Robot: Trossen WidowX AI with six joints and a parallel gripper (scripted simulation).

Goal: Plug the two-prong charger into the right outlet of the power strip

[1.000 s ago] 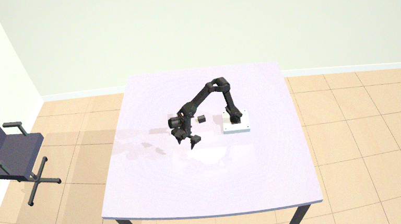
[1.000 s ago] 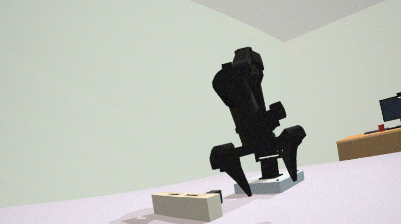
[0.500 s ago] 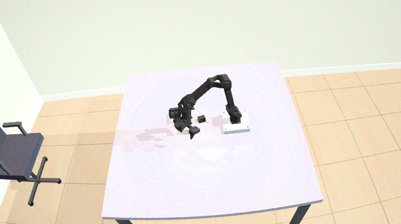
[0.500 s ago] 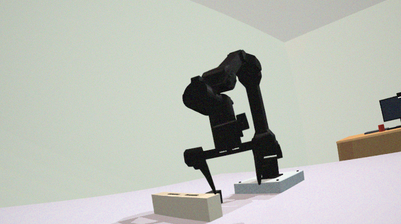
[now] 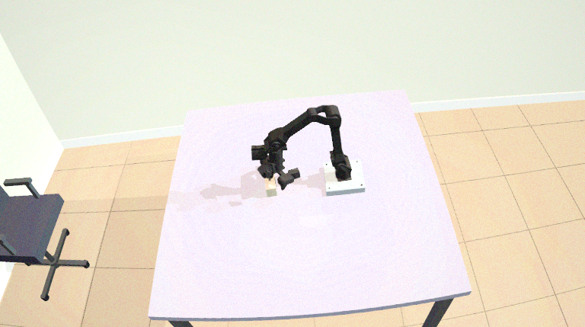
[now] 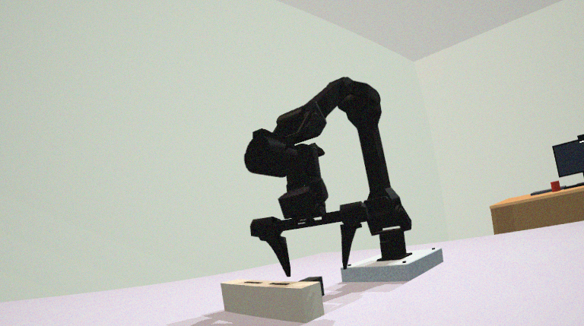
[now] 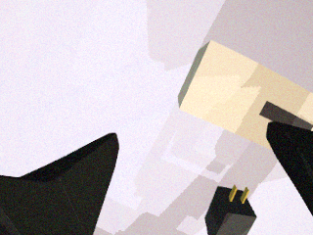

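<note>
The dark grey two-prong charger lies 6 cm behind my gripper tip, 9 cm to the right of it and 5 cm below it.
</note>
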